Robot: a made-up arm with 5 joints. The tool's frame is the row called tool. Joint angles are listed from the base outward. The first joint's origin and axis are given. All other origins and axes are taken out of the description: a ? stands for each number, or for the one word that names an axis. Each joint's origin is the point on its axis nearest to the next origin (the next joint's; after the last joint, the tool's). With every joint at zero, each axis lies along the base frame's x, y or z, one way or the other. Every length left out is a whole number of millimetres.
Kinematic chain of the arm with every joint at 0, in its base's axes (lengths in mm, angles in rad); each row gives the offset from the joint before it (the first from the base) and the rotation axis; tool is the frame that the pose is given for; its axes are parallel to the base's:
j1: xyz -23 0 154 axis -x
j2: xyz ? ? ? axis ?
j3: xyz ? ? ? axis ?
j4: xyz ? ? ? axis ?
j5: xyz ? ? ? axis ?
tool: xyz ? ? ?
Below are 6 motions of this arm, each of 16 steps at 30 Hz.
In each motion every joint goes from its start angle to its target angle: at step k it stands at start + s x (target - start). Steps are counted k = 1, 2, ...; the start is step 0. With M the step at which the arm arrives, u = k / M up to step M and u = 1 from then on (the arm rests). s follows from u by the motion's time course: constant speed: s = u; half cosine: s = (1 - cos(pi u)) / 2; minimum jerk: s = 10 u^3 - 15 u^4 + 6 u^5.
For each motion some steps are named. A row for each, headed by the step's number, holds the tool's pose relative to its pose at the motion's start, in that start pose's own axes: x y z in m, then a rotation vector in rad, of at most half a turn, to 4 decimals.
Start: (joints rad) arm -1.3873 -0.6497 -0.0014 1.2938 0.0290
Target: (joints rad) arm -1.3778 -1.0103 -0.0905 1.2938 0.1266
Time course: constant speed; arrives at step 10
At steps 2, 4, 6, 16:
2: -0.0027 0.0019 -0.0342 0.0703 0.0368 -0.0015
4: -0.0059 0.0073 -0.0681 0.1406 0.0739 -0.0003
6: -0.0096 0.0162 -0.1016 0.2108 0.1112 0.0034
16: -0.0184 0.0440 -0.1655 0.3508 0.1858 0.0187

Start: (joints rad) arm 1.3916 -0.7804 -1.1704 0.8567 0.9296
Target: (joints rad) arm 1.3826 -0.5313 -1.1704 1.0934 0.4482
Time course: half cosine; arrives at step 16
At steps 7, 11, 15, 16:
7: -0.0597 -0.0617 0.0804 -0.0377 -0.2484 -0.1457
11: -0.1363 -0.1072 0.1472 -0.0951 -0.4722 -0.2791
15: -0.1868 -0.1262 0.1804 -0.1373 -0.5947 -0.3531
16: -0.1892 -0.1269 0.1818 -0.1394 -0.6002 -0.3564

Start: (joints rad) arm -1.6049 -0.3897 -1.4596 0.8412 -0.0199
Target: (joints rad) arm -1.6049 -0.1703 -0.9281 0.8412 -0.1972
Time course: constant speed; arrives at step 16
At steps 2, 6, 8, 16:
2: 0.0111 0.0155 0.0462 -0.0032 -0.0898 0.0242
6: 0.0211 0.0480 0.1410 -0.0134 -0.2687 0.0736
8: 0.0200 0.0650 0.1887 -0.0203 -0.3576 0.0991
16: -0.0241 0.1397 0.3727 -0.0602 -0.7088 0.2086

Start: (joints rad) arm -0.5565 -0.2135 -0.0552 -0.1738 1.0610
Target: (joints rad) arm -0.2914 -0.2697 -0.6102 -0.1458 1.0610
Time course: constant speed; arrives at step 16
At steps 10, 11, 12, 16:
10: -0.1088 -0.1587 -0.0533 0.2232 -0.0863 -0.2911
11: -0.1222 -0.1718 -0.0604 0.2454 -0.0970 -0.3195
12: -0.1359 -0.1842 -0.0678 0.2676 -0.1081 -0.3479
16: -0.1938 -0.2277 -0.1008 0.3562 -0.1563 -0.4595

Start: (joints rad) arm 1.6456 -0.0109 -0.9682 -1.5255 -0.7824
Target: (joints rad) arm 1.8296 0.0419 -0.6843 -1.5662 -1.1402
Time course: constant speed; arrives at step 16
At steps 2, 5, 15, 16:
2: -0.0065 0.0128 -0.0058 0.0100 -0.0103 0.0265
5: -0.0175 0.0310 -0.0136 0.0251 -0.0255 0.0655
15: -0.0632 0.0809 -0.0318 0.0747 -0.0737 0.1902
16: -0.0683 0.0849 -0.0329 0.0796 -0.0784 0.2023

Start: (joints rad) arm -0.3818 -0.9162 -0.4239 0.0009 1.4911
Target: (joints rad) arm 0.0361 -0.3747 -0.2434 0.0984 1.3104
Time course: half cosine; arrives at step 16
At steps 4, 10, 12, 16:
4: -0.0445 -0.0280 0.0323 -0.0391 -0.0827 -0.1401
10: -0.2452 -0.0582 0.1235 -0.2094 -0.3594 -0.6670
12: -0.3071 -0.0432 0.1405 -0.2670 -0.4307 -0.8258
16: -0.3604 -0.0208 0.1517 -0.3215 -0.4898 -0.9700

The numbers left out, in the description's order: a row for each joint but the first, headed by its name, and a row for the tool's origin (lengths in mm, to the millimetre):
j2: xyz 0 11 116, axis -x
j3: xyz 0 59 22, axis +z
j4: xyz 342 -4 0, axis -x
j5: xyz 0 -264 -76, axis +y
tool: xyz 255 0 -16

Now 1 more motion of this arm.
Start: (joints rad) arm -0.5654 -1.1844 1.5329 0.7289 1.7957
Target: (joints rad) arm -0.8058 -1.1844 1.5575 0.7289 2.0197
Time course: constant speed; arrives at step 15
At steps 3, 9, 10, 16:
3: -0.0167 -0.0124 -0.0132 0.0271 0.0057 0.0086
9: -0.0487 -0.0356 -0.0424 0.0801 0.0170 0.0287
10: -0.0538 -0.0393 -0.0476 0.0888 0.0188 0.0324
16: -0.0784 -0.0567 -0.0752 0.1316 0.0281 0.0526

